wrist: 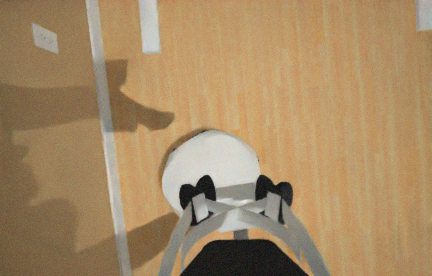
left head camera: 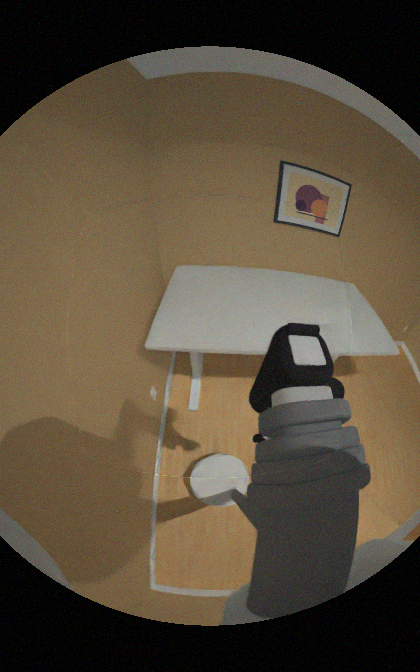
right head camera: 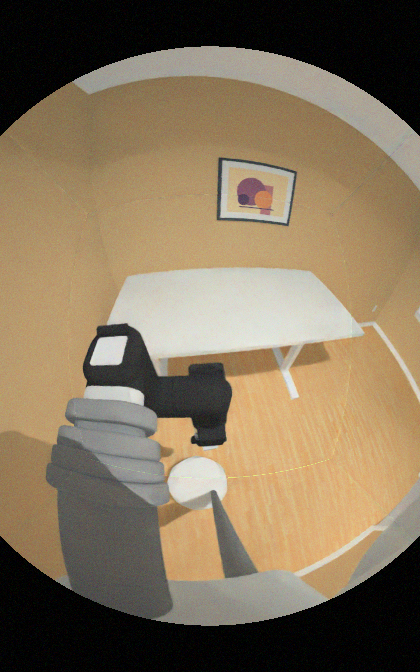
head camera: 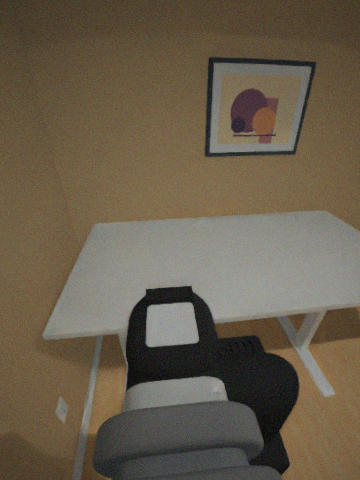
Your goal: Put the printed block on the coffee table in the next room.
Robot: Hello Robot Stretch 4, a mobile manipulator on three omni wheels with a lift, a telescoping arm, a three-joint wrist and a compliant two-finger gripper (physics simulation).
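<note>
My gripper (wrist: 236, 191) (right head camera: 207, 441) points down over the wooden floor, drawn back from the white table (head camera: 240, 257) (left head camera: 240, 305) (right head camera: 225, 305). Its two black-padded fingers stand apart and are shut on a pale grey block (wrist: 236, 194), the printed block, which spans the gap between the pads. Its print does not show. In the head views the black wrist (head camera: 180, 339) (left head camera: 295, 370) hides the fingers and the block. The table top shows nothing on it. No coffee table is in view.
A round white disc (wrist: 210, 162) (left head camera: 217, 480) (right head camera: 195, 481) of my base lies on the floor under the gripper. The ochre wall with white baseboard (wrist: 105, 123) and an outlet (head camera: 62, 410) (wrist: 45, 33) is close on the left. A framed picture (head camera: 257, 107) hangs above the table.
</note>
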